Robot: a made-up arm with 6 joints. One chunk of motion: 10 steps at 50 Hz.
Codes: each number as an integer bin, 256 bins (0 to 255) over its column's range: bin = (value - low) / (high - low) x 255, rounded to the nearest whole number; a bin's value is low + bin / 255 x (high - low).
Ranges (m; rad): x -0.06..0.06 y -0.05..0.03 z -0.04..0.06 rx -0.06..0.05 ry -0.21..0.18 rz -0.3..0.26
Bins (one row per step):
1: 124 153 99 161 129 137
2: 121 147 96 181 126 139
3: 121 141 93 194 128 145
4: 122 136 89 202 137 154
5: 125 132 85 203 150 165
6: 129 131 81 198 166 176
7: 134 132 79 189 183 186
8: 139 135 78 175 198 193
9: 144 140 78 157 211 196
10: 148 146 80 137 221 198
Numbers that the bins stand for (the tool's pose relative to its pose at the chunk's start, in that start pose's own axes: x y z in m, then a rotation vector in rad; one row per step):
1: -0.0016 -0.0020 -0.0012 0.0095 -0.0127 0.0009
2: -0.0031 -0.0039 -0.0024 0.0181 -0.0173 0.0053
3: -0.0031 -0.0058 -0.0035 0.0237 -0.0142 0.0184
4: -0.0026 -0.0073 -0.0051 0.0271 -0.0005 0.0382
5: -0.0012 -0.0086 -0.0067 0.0276 0.0194 0.0624
6: 0.0007 -0.0089 -0.0082 0.0254 0.0439 0.0865
7: 0.0031 -0.0086 -0.0090 0.0215 0.0699 0.1085
8: 0.0054 -0.0076 -0.0094 0.0155 0.0928 0.1238
9: 0.0078 -0.0061 -0.0094 0.0077 0.1127 0.1304
10: 0.0096 -0.0042 -0.0086 -0.0009 0.1280 0.1348

